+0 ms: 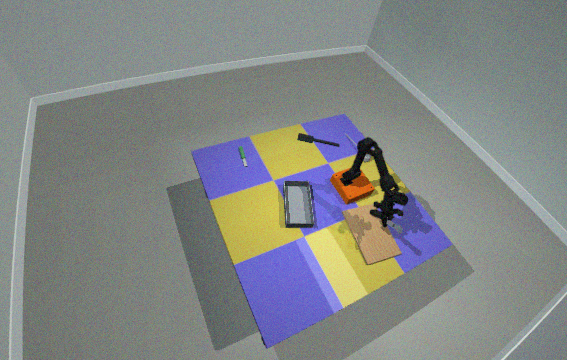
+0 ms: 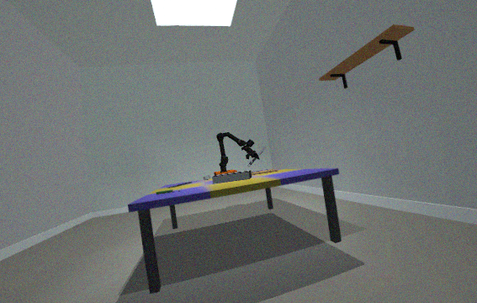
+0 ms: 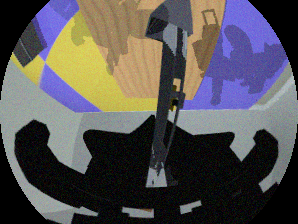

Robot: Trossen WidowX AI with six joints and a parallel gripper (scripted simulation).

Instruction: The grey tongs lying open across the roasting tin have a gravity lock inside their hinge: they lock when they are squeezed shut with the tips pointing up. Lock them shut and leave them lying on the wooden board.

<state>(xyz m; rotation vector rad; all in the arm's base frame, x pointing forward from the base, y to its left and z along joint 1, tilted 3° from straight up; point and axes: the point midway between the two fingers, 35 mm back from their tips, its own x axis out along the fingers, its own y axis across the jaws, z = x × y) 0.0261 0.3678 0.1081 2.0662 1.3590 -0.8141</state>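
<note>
Now: the wooden board 14 cm below my gripper tip and 4 cm to the right of it. The rest, counted from my gripper tip: black spatula 84 cm to the right, 14 cm below, 10 cm behind; dark roasting tin 39 cm to the right, 32 cm ahead, 11 cm below.
</note>
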